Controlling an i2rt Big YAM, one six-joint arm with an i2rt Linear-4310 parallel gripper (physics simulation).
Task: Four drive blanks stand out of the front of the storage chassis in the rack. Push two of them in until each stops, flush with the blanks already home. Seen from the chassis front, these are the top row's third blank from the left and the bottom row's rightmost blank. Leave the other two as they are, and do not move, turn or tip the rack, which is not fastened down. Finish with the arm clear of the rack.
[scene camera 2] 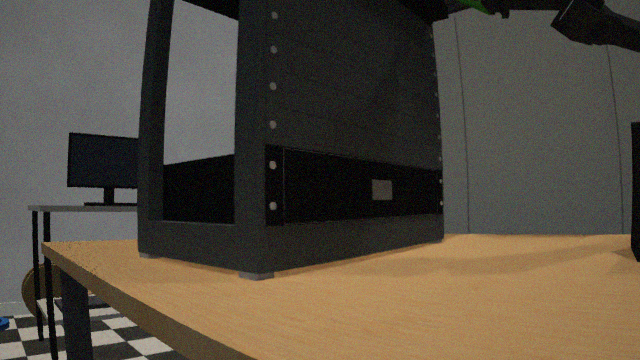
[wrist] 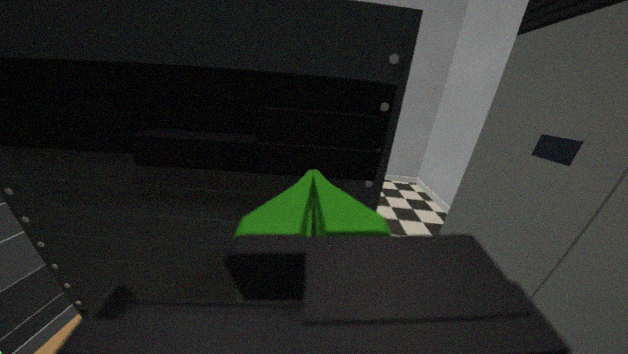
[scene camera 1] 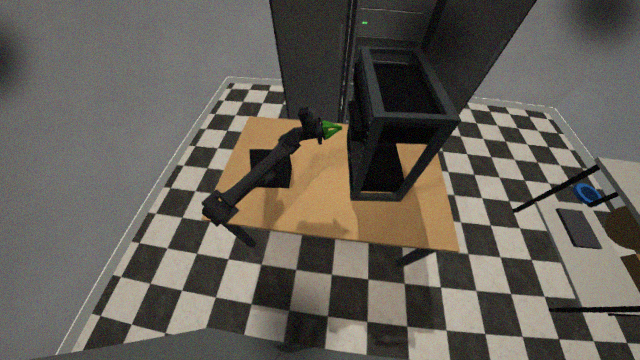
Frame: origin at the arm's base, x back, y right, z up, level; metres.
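Seen in the pictures: gripper, between the fingertips: (wrist: 313, 177) (scene camera 1: 341, 127).
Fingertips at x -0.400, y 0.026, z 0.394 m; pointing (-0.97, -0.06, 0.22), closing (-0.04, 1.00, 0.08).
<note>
A point is followed by its place in that frame.
The black rack (scene camera 1: 419, 119) {x -0.645, y 0.103, z 0.525 m} (scene camera 2: 252, 125) {x -0.471, y -0.391, z 0.085 m} stands upright on the table. In the wrist view the storage chassis (wrist: 75, 110) {x -0.456, y -0.216, z 0.419 m} is a very dark band across the rack front. A dark ledge (wrist: 195, 150) {x -0.431, y -0.078, z 0.396 m} with a faint top edge stands out low in that band; I cannot tell individual blanks or how far each stands out. My gripper (scene camera 1: 341, 128) {x -0.400, y 0.026, z 0.394 m} (wrist: 313, 177) {x -0.400, y 0.026, z 0.394 m} is shut and empty, its green fingers pointing at the rack front, near the chassis's lower right part in the wrist view. Scene camera 1 shows a small apparent gap between tips and rack; contact cannot be judged. Scene camera 2 cuts off the rack top.
A black unit (scene camera 2: 330, 185) {x -0.468, y -0.268, z 0.023 m} with a pale label sits low in the rack. The wooden table (scene camera 1: 320, 210) {x -0.328, y 0.186, z -0.082 m} (scene camera 2: 425, 300) {x -0.280, y -0.366, z -0.082 m} carries the rack and a black square item (scene camera 1: 282, 175) {x -0.087, y 0.013, z -0.018 m} under the arm. Tall dark cabinets (scene camera 1: 315, 60) stand behind. A grey wall panel (wrist: 565, 210) is at right in the wrist view.
</note>
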